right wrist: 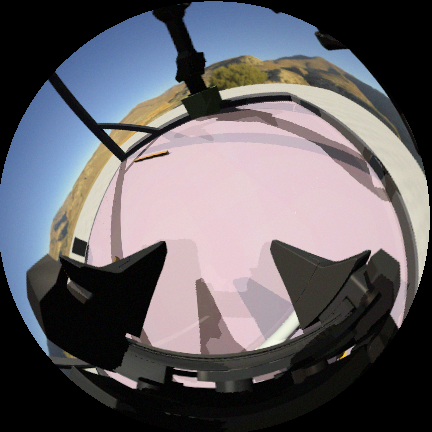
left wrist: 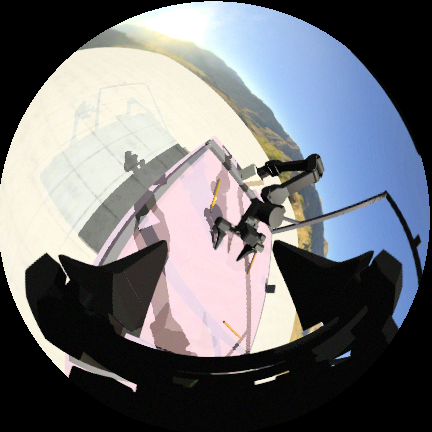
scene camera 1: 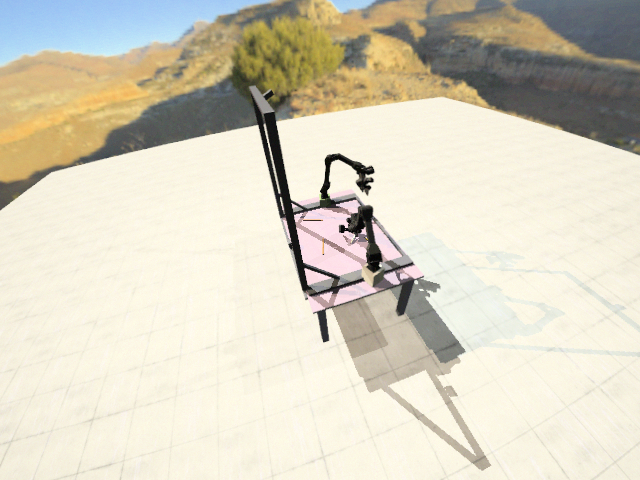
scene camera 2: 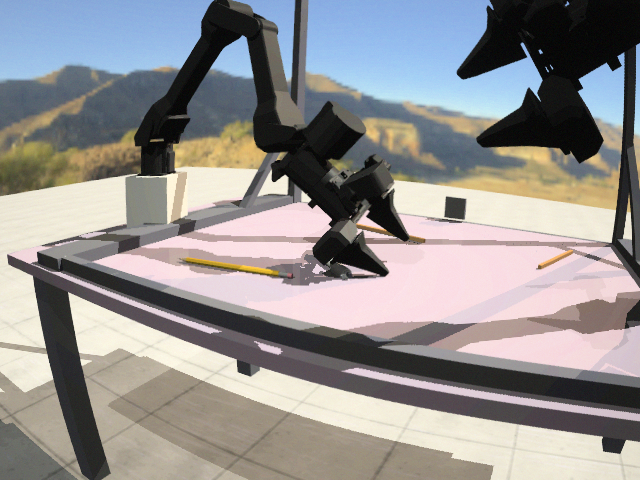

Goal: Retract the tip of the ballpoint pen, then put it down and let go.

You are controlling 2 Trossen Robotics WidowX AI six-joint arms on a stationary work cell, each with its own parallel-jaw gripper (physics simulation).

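Frame: origin at the left arm's base, x ahead, y left, z up, level; centimetres.
Seen in the pictures: left gripper, fingertip midpoint: (left wrist: 221, 246) (scene camera 1: 365, 194) (scene camera 2: 468, 106); right gripper, fingertip midpoint: (right wrist: 219, 246) (left wrist: 225, 255) (scene camera 1: 345, 230) (scene camera 2: 398, 256); left arm's base, origin of the base link: (right wrist: 198, 91) (left wrist: 198, 387) (scene camera 1: 324, 196); right arm's base, origin of the base link: (left wrist: 258, 173) (scene camera 1: 373, 267) (scene camera 2: 156, 174).
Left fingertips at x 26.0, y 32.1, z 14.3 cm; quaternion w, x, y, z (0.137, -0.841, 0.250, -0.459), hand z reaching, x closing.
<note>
Offsets run from my left fingertips to a thing's top centre.
The ballpoint pen shows as a pale barrel @[dx +26.1, dy -12.9, dz -21.3 cm] (right wrist: 282, 330) at the lower right of the right wrist view, partly behind a finger. A grey part of it (scene camera 2: 338, 271) shows low by the near finger in scene camera 2. Its ends are hidden or too small to tell whether the tip is in or out. My right gripper (scene camera 2: 396, 256) (right wrist: 219, 246) (left wrist: 225, 255) is open, tilted down low over the table, with nothing between its fingertips. The pen lies beside and behind its near finger. My left gripper (scene camera 2: 468, 108) is open and empty, high above the table.
A yellow pencil @[dx +34.5, dy -1.3, dz -21.9 cm] (scene camera 2: 235, 267) (left wrist: 216, 195) lies left of the right gripper in scene camera 2. One orange pencil @[dx +32.0, dy -37.4, dz -22.1 cm] (scene camera 2: 417, 239) (scene camera 1: 323, 246) lies behind the right gripper; another @[dx -2.2, dy -44.3, dz -22.1 cm] (scene camera 2: 555, 259) (right wrist: 151, 156) (scene camera 1: 312, 220) lies farther right. A dark raised frame (scene camera 1: 281, 180) stands along one table edge.
</note>
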